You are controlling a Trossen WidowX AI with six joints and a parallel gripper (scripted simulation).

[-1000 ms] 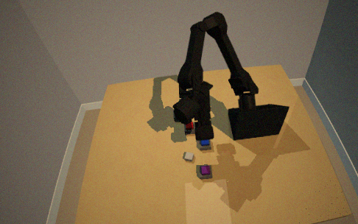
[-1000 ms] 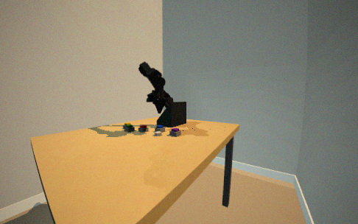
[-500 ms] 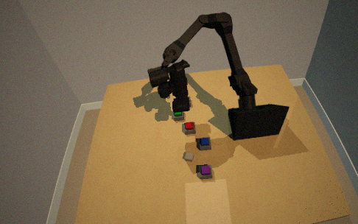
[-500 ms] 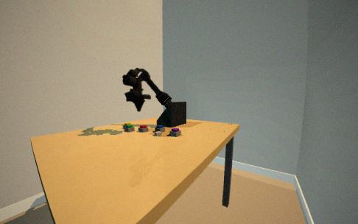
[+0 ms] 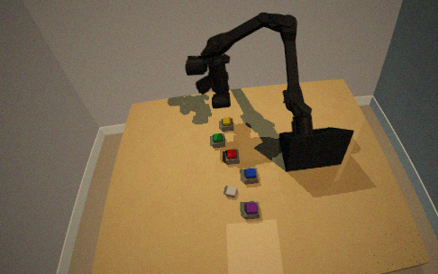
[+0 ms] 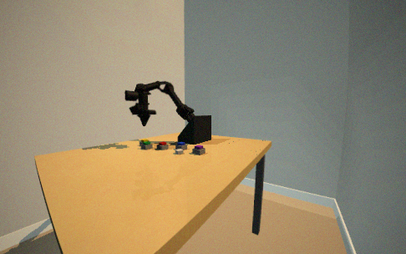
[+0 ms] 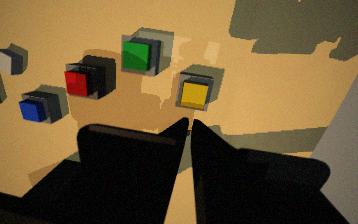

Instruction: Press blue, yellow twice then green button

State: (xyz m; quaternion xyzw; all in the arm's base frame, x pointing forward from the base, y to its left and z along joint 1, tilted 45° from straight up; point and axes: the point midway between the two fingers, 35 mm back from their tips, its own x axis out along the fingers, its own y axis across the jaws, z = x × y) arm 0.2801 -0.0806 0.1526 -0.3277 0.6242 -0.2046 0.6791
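Right now my gripper tip is 1 cm to the left of the yellow button and 9 cm above it. From my gripper tip the other things lie so: blue button 11 cm behind, 24 cm to the left, 9 cm below; red button 3 cm behind, 16 cm to the left, 9 cm below; green button 3 cm ahead, 8 cm to the left, 9 cm below.
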